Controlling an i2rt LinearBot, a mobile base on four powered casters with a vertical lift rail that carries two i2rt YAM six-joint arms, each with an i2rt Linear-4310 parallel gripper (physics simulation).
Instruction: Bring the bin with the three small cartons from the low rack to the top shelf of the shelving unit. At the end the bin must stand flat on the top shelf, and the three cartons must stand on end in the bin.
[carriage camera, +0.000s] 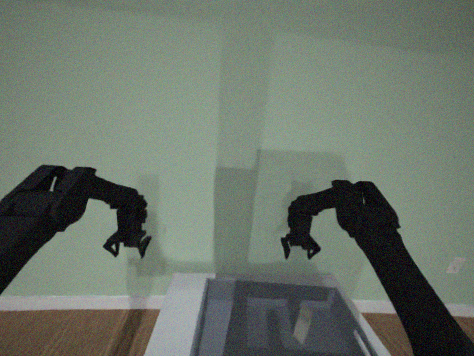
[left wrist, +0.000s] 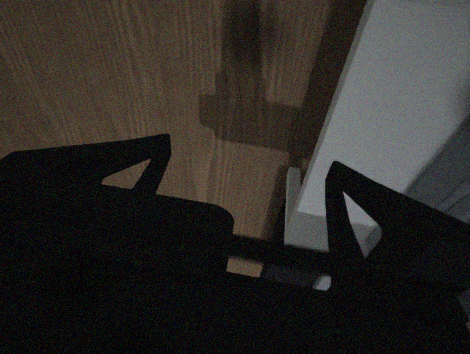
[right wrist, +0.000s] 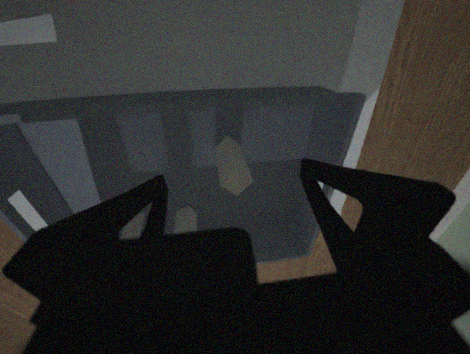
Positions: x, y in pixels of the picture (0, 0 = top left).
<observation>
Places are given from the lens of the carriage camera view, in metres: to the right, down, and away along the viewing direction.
my left gripper (carriage camera: 129, 256): -0.42, 0.31, 0.65
my right gripper (carriage camera: 297, 258): 0.26, 0.34, 0.70
grey-blue bin (carriage camera: 231, 310): -0.03, 0.59, 0.75
</observation>
